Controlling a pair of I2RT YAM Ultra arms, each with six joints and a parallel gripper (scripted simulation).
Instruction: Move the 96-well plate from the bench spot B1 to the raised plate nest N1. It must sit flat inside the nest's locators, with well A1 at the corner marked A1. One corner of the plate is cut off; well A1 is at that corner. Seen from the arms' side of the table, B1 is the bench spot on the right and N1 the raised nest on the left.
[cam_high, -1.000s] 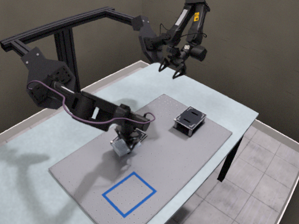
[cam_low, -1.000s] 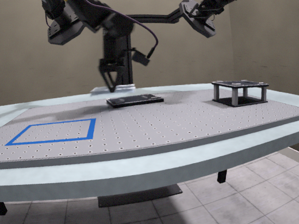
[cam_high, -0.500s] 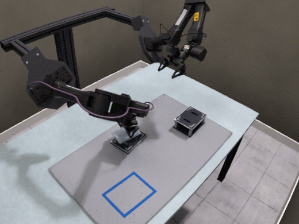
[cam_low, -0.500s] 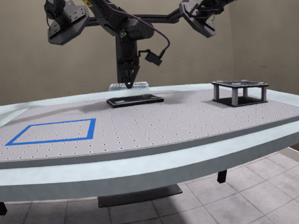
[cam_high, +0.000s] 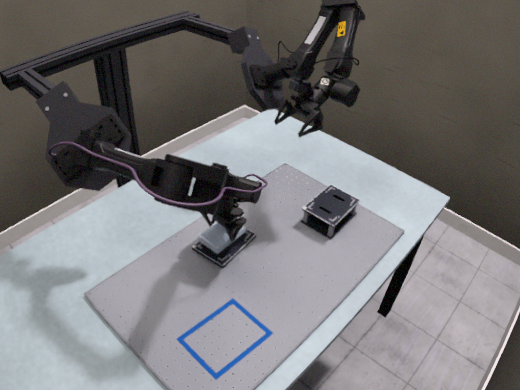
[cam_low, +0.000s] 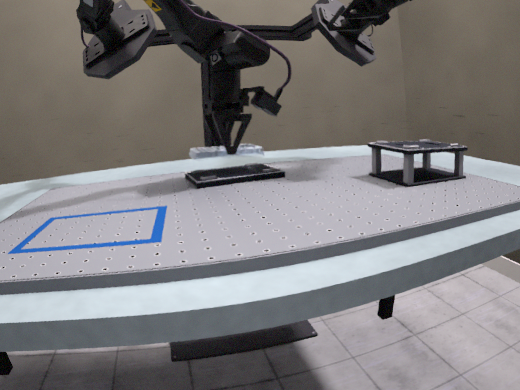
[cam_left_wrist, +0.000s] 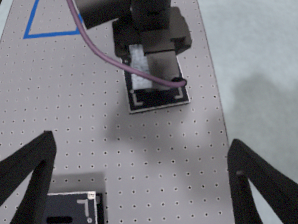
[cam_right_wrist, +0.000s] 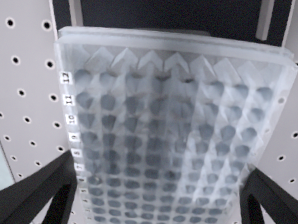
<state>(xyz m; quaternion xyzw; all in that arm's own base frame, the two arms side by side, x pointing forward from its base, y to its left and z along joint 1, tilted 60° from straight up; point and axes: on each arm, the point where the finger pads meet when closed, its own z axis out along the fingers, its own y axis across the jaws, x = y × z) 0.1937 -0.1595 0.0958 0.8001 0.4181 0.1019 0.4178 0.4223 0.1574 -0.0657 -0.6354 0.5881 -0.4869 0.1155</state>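
Right now the white 96-well plate is 1 cm behind my left hand, 25 cm to the right of it and 27 cm below it.
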